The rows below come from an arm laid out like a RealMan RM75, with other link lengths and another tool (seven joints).
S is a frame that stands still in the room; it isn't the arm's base.
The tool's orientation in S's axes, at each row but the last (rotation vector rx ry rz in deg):
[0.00 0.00 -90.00]
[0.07 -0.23 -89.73]
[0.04 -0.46 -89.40]
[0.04 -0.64 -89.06]
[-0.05 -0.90 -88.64]
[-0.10 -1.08 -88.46]
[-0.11 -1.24 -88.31]
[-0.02 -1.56 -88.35]
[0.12 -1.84 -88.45]
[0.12 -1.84 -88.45]
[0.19 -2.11 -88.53]
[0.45 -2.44 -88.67]
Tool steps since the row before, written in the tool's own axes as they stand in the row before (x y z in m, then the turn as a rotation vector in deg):
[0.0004 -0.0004 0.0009 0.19 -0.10 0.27]
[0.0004 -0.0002 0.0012 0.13 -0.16 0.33]
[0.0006 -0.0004 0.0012 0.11 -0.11 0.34]
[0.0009 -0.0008 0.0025 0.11 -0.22 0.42]
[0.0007 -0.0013 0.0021 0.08 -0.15 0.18]
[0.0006 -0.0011 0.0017 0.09 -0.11 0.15]
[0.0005 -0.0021 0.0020 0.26 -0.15 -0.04]
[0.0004 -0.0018 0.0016 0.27 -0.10 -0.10]
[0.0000 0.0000 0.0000 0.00 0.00 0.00]
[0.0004 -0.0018 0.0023 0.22 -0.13 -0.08]
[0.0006 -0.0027 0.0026 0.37 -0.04 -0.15]
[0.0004 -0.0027 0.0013 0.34 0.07 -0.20]
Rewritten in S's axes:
[-0.0004 -0.0004 0.0009 -0.10 -0.19 0.27]
[-0.0002 -0.0004 0.0012 -0.16 -0.13 0.33]
[-0.0004 -0.0006 0.0012 -0.11 -0.11 0.34]
[-0.0008 -0.0009 0.0025 -0.22 -0.11 0.42]
[-0.0013 -0.0007 0.0021 -0.15 -0.08 0.18]
[-0.0011 -0.0006 0.0017 -0.11 -0.09 0.15]
[-0.0021 -0.0005 0.0020 -0.14 -0.26 -0.04]
[-0.0018 -0.0004 0.0016 -0.09 -0.27 -0.10]
[0.0000 0.0000 0.0000 0.00 0.00 0.00]
[-0.0018 -0.0004 0.0023 -0.12 -0.22 -0.08]
[-0.0028 -0.0006 0.0025 -0.03 -0.37 -0.14]
[-0.0027 -0.0004 0.0012 0.08 -0.34 -0.19]

